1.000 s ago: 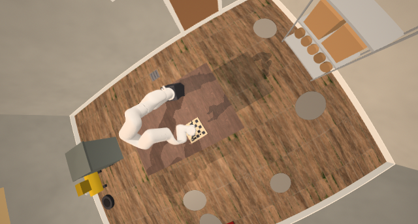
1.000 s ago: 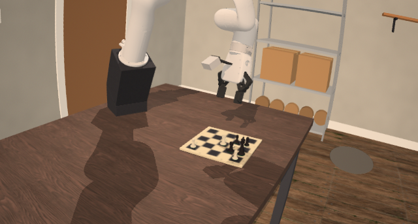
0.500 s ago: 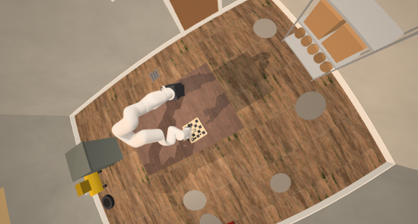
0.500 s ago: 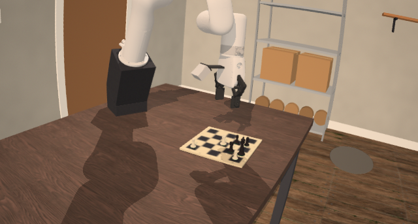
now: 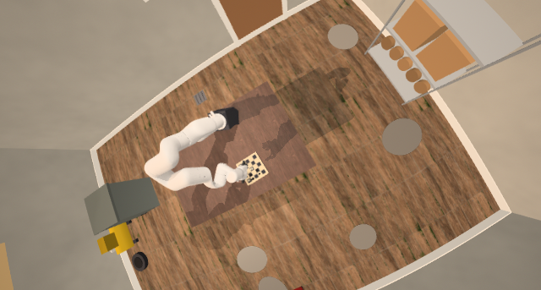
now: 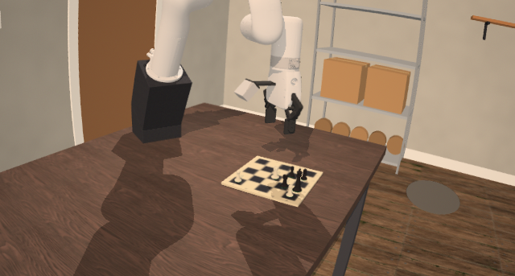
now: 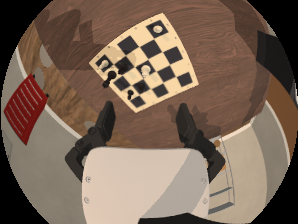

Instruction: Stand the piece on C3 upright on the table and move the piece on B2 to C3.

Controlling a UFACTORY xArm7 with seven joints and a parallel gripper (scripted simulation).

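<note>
My hand is 16 cm above the chessboard.
</note>
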